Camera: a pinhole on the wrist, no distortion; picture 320 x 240 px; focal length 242.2 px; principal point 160.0 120.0 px. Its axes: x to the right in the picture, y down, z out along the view. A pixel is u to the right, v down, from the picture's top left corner.
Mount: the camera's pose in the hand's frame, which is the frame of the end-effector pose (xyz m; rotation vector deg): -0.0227 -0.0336 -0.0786 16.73 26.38 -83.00
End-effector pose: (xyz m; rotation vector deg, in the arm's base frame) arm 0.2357 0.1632 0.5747 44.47 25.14 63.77
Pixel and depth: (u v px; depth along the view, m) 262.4 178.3 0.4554
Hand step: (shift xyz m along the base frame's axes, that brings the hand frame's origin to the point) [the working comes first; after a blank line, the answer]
In the camera's frame: 0.1925 0.1096 0.4554

0.4617 -0.0234 -0.1415
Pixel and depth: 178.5 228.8 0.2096
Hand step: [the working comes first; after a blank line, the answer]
In the camera's frame: 0.0160 0.0942 0.2096

0.1834 0.0292 -0.0339
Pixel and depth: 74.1 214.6 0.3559
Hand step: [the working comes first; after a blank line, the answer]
In the camera's frame: -0.1262 0.1390 0.3559

0.2935 0.0294 0.1436
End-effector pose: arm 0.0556 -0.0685 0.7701 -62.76 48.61 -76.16
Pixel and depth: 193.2 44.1 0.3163
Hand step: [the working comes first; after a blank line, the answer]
In the camera's frame: 0.0434 -0.0991 0.3163

0.0983 0.1198 0.2635
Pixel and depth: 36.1 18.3 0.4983
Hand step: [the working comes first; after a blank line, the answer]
In the camera's frame: -0.2549 -0.2092 0.4983

0.4329 0.2476 0.1867
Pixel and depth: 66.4 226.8 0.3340
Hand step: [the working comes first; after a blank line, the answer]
In the camera's frame: -0.1291 0.1473 0.3340

0.2458 -0.1180 0.1519
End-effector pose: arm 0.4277 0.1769 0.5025 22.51 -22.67 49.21
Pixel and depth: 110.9 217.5 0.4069
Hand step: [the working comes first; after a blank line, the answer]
In the camera's frame: -0.0825 0.1638 0.4069

0.1590 -0.1044 0.3283
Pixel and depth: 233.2 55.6 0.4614
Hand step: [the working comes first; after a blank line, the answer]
In the camera's frame: 0.1394 -0.1227 0.4614

0.2071 -0.4082 0.1290
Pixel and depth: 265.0 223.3 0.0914
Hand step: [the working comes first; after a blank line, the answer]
In the camera's frame: 0.0396 0.0390 0.0914

0.1048 -0.0341 -0.0212
